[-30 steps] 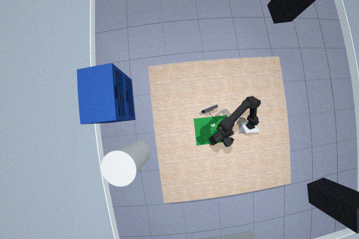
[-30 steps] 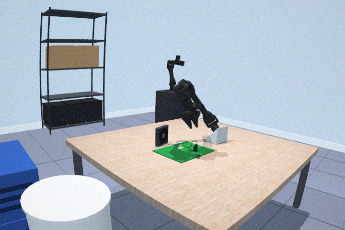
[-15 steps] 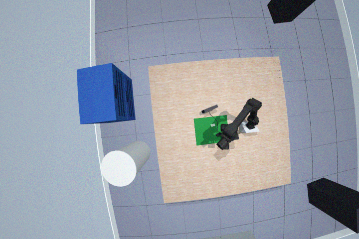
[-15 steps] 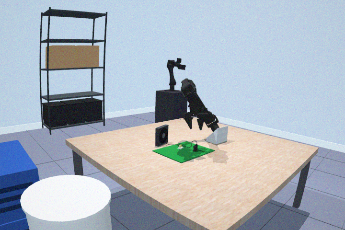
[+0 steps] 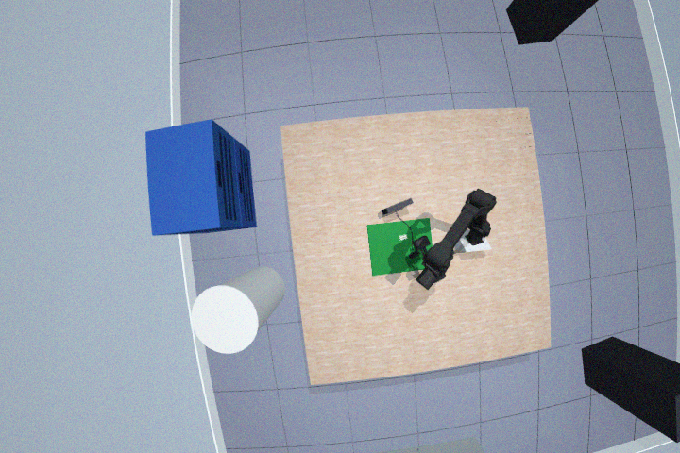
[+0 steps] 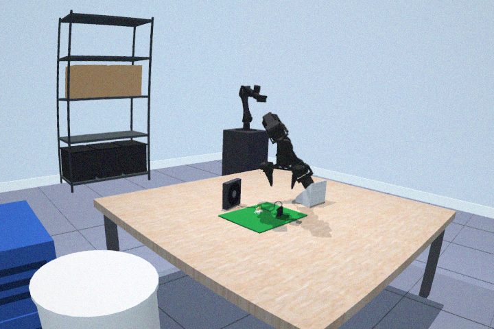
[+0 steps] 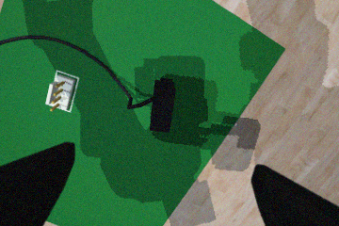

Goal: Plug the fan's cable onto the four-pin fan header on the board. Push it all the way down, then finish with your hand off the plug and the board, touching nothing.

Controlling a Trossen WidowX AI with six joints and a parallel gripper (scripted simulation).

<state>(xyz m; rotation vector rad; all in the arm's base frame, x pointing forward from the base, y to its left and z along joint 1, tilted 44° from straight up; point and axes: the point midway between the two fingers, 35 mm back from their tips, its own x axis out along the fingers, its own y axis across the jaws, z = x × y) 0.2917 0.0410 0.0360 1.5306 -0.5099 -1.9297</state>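
My gripper tip is now 110 mm above the plug and 10 mm short of it. Also, from my gripper tip: black fan 230 mm to the right, 70 mm below, 40 mm ahead; green board 140 mm below, 50 mm to the right, 50 mm ahead.
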